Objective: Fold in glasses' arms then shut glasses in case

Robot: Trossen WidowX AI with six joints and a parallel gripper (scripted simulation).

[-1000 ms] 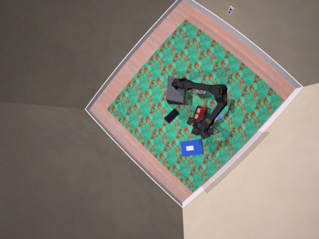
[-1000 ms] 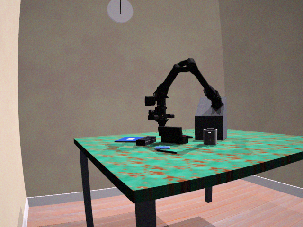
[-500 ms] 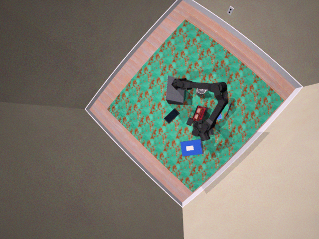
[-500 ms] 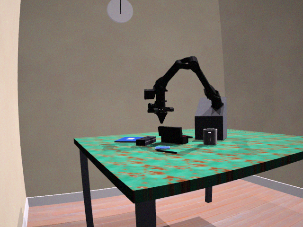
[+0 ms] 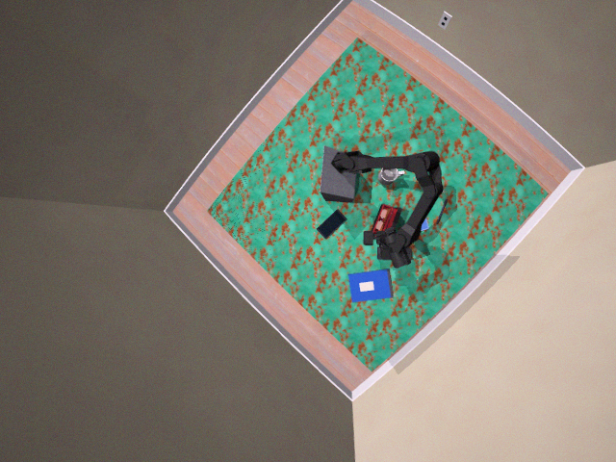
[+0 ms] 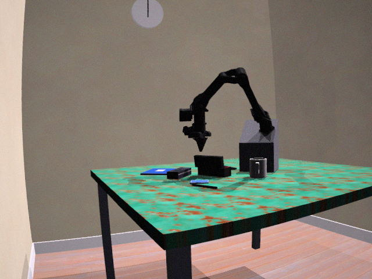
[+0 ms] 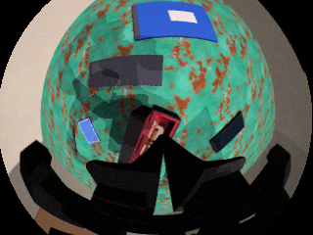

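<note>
The glasses case lid lies 8 cm to the left of my hand, 8 cm below it and 1 cm ahead of it. Round my hand: black glasses case 11 cm below, 7 cm to the left, 2 cm behind; black box 13 cm below, 12 cm ahead, 1 cm to the right; glasses 13 cm below, 8 cm to the left, 4 cm behind.
</note>
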